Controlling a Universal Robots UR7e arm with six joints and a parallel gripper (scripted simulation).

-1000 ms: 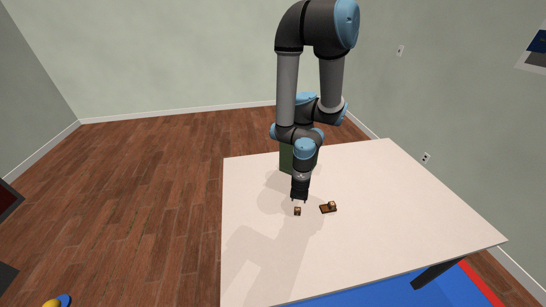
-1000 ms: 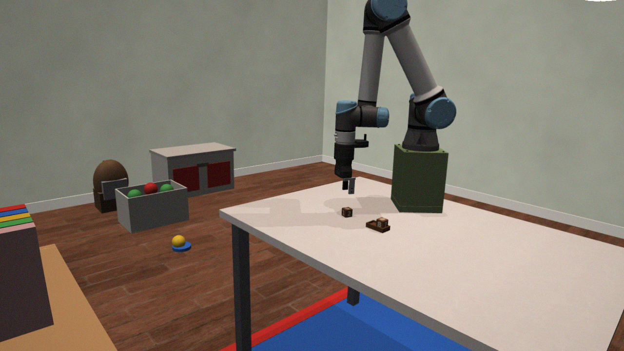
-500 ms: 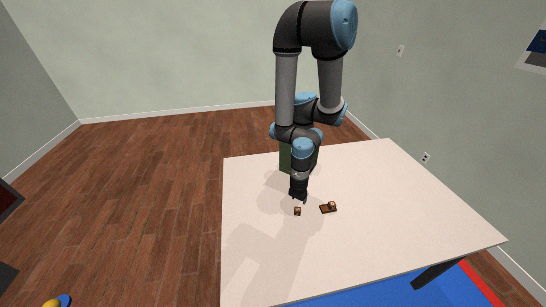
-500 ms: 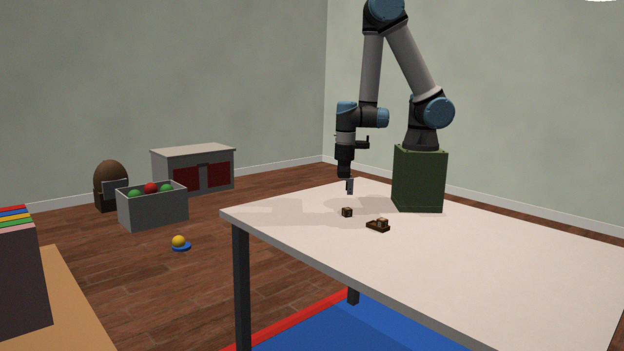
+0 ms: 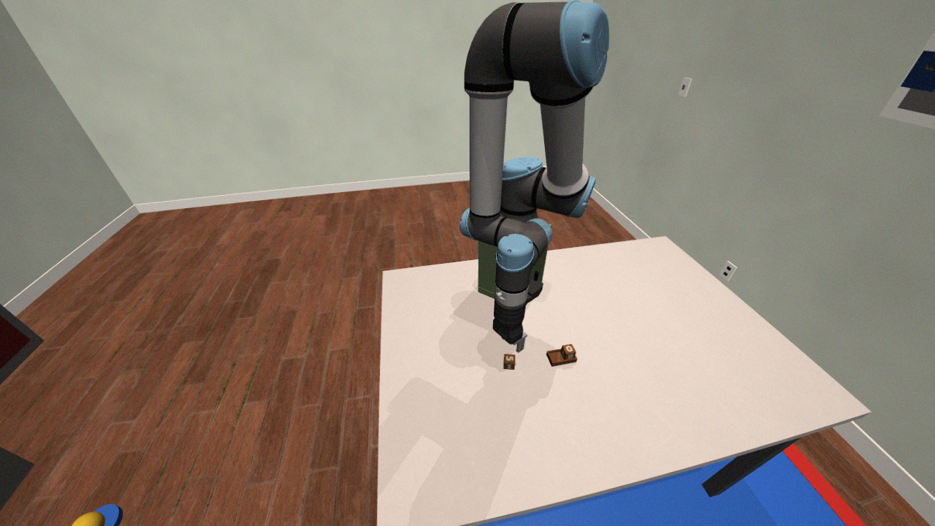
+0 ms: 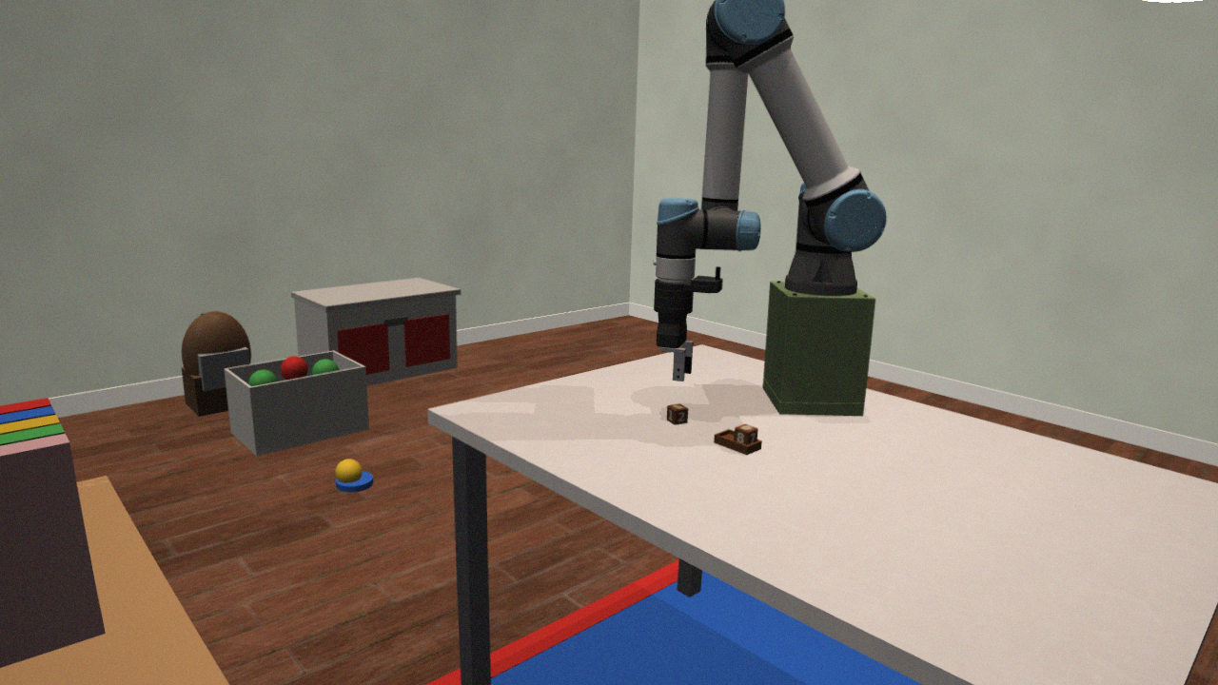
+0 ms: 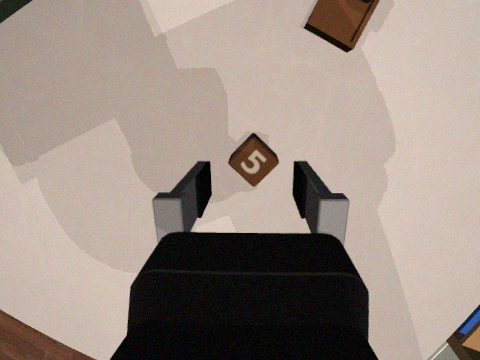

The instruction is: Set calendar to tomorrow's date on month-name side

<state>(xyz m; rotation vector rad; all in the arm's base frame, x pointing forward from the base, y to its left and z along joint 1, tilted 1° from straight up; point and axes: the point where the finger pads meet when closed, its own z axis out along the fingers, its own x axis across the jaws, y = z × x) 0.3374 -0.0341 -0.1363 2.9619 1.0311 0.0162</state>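
Now: the brown cube 10 cm below my hand.
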